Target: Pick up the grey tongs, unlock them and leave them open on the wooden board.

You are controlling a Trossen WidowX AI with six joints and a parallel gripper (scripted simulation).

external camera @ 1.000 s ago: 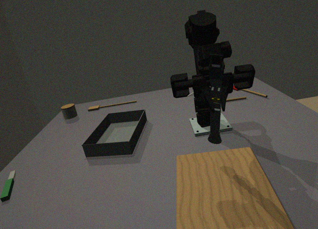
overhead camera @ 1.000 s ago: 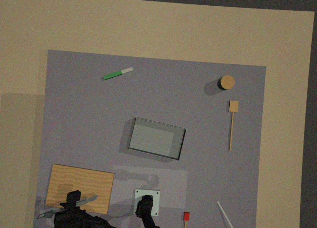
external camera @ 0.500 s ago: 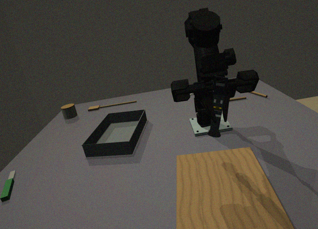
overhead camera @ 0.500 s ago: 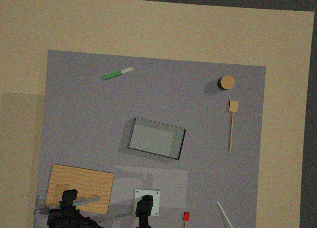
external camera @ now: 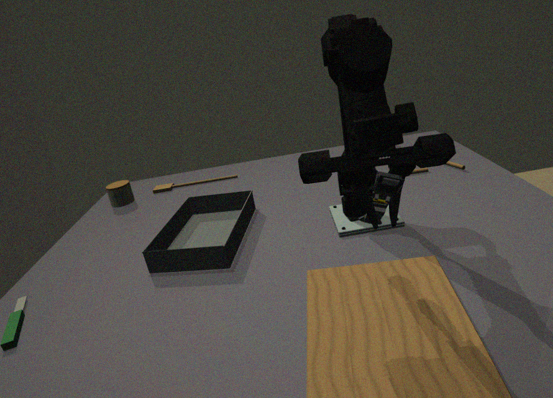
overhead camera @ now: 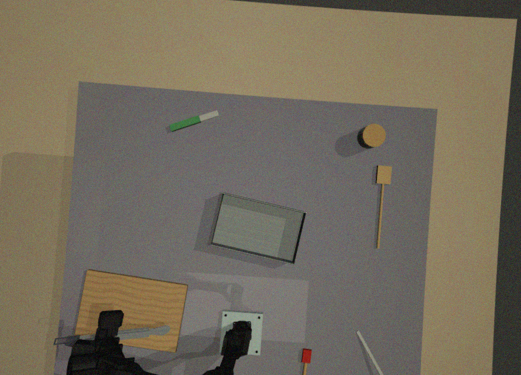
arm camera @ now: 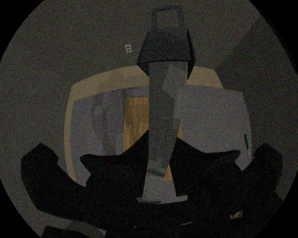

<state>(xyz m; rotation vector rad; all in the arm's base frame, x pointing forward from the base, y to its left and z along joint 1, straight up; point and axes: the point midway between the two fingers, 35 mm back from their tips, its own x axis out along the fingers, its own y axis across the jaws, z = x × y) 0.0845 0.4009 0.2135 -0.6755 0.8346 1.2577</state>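
Right now my gripper tip is 10 mm past the wooden board, 30 mm to the left of it and 190 mm above it. The rest, counted from my gripper tip: roasting tin (280 mm ahead, 490 mm to the right, 170 mm below); cork-topped pot (600 mm ahead, 900 mm to the right, 160 mm below); red-headed brush (240 mm behind, 640 mm to the right, 190 mm below).
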